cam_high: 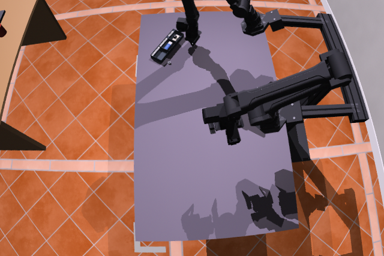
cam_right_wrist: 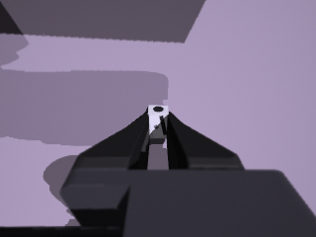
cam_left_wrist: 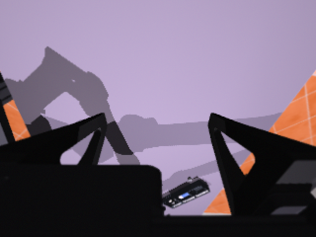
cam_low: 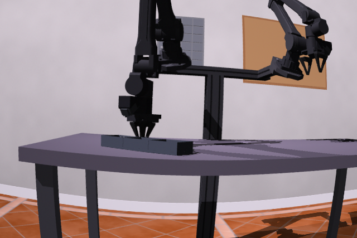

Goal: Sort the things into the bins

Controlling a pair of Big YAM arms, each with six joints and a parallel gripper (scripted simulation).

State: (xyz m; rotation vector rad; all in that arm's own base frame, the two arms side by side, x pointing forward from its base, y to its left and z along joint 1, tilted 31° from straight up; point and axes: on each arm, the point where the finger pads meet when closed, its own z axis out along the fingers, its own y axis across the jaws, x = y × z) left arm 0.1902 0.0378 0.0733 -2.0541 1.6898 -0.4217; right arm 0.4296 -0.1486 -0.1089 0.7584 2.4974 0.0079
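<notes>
My right hand is 160 mm short of the bin row, 20 mm to the right of it and 10 mm below it. The rest, counted from my right hand: white card: 110 mm ahead, 50 mm to the right.
</notes>
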